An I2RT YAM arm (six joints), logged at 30 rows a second.
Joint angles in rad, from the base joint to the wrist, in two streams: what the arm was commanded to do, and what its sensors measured. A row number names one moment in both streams.
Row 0, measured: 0.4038, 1.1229, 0.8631, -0.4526, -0.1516, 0.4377
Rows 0 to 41, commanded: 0.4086, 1.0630, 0.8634, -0.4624, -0.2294, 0.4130; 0.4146, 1.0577, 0.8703, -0.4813, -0.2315, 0.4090; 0.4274, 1.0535, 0.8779, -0.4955, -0.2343, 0.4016; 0.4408, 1.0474, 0.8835, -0.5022, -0.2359, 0.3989; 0.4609, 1.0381, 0.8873, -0.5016, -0.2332, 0.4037; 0.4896, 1.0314, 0.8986, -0.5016, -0.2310, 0.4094; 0.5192, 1.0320, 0.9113, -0.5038, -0.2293, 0.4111; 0.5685, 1.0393, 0.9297, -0.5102, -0.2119, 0.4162; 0.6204, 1.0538, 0.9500, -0.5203, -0.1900, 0.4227; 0.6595, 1.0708, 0.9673, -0.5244, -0.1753, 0.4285; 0.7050, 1.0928, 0.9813, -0.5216, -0.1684, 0.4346; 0.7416, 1.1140, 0.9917, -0.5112, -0.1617, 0.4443; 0.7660, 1.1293, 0.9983, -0.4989, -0.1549, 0.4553; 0.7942, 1.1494, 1.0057, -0.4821, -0.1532, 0.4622; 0.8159, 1.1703, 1.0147, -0.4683, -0.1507, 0.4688; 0.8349, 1.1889, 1.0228, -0.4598, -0.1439, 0.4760; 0.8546, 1.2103, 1.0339, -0.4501, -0.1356, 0.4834; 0.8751, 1.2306, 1.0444, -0.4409, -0.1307, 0.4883; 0.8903, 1.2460, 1.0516, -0.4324, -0.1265, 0.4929; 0.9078, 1.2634, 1.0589, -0.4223, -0.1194, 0.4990; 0.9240, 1.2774, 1.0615, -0.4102, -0.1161, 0.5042; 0.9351, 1.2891, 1.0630, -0.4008, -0.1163, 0.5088; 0.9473, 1.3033, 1.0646, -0.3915, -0.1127, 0.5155; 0.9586, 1.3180, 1.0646, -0.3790, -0.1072, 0.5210; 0.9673, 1.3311, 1.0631, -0.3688, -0.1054, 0.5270; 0.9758, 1.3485, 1.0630, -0.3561, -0.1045, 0.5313; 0.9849, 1.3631, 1.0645, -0.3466, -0.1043, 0.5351; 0.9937, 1.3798, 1.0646, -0.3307, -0.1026, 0.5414; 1.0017, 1.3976, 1.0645, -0.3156, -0.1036, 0.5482; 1.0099, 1.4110, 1.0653, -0.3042, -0.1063, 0.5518; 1.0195, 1.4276, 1.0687, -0.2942, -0.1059, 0.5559; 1.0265, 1.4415, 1.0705, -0.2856, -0.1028, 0.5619; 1.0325, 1.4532, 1.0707, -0.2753, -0.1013, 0.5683; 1.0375, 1.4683, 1.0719, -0.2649, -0.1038, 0.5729; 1.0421, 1.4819, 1.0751, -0.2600, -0.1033, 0.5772; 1.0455, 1.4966, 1.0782, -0.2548, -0.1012, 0.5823; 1.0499, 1.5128, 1.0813, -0.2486, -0.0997, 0.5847; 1.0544, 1.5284, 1.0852, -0.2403, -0.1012, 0.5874; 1.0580, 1.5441, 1.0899, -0.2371, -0.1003, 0.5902; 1.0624, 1.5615, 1.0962, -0.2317, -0.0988, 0.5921; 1.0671, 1.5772, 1.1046, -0.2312, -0.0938, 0.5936; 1.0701, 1.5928, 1.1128, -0.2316, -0.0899, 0.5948
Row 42, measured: 1.0561, 1.5776, 1.0573, -0.3199, -0.0929, 0.5632
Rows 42 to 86, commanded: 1.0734, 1.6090, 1.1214, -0.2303, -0.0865, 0.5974; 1.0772, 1.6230, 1.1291, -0.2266, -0.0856, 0.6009; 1.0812, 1.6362, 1.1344, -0.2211, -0.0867, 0.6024; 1.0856, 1.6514, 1.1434, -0.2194, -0.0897, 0.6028; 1.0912, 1.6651, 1.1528, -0.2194, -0.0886, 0.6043; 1.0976, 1.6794, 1.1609, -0.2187, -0.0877, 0.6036; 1.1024, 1.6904, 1.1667, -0.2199, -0.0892, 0.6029; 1.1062, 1.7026, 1.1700, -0.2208, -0.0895, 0.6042; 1.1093, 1.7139, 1.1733, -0.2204, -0.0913, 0.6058; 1.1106, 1.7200, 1.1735, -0.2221, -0.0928, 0.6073; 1.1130, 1.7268, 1.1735, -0.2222, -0.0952, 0.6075; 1.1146, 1.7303, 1.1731, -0.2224, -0.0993, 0.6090; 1.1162, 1.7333, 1.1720, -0.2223, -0.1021, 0.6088; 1.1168, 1.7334, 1.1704, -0.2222, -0.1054, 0.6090; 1.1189, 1.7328, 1.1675, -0.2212, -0.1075, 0.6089; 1.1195, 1.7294, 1.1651, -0.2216, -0.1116, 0.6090; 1.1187, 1.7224, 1.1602, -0.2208, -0.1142, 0.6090; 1.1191, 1.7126, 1.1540, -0.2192, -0.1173, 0.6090; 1.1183, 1.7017, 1.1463, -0.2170, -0.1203, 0.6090; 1.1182, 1.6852, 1.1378, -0.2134, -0.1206, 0.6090; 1.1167, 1.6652, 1.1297, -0.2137, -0.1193, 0.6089; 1.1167, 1.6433, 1.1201, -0.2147, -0.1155, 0.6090; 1.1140, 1.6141, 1.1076, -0.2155, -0.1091, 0.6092; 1.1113, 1.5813, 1.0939, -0.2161, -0.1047, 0.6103; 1.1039, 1.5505, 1.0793, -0.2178, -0.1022, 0.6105; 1.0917, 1.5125, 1.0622, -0.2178, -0.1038, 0.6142; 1.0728, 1.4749, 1.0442, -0.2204, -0.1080, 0.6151; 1.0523, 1.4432, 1.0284, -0.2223, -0.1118, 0.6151; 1.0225, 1.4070, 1.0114, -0.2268, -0.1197, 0.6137; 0.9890, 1.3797, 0.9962, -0.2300, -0.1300, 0.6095; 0.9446, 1.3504, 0.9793, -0.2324, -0.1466, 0.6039; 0.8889, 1.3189, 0.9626, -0.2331, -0.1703, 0.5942; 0.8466, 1.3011, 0.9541, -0.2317, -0.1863, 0.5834; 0.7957, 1.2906, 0.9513, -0.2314, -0.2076, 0.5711; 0.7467, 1.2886, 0.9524, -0.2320, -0.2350, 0.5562; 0.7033, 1.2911, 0.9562, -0.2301, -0.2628, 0.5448; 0.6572, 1.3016, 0.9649, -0.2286, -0.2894, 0.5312; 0.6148, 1.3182, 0.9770, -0.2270, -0.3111, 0.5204; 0.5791, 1.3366, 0.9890, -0.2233, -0.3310, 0.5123; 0.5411, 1.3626, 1.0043, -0.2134, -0.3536, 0.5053; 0.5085, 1.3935, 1.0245, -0.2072, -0.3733, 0.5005; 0.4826, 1.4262, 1.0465, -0.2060, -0.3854, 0.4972; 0.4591, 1.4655, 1.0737, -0.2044, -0.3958, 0.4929; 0.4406, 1.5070, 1.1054, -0.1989, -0.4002, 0.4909; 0.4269, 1.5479, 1.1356, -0.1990, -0.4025, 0.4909
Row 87, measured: 0.4568, 1.4754, 1.0645, -0.2199, -0.3405, 0.5201
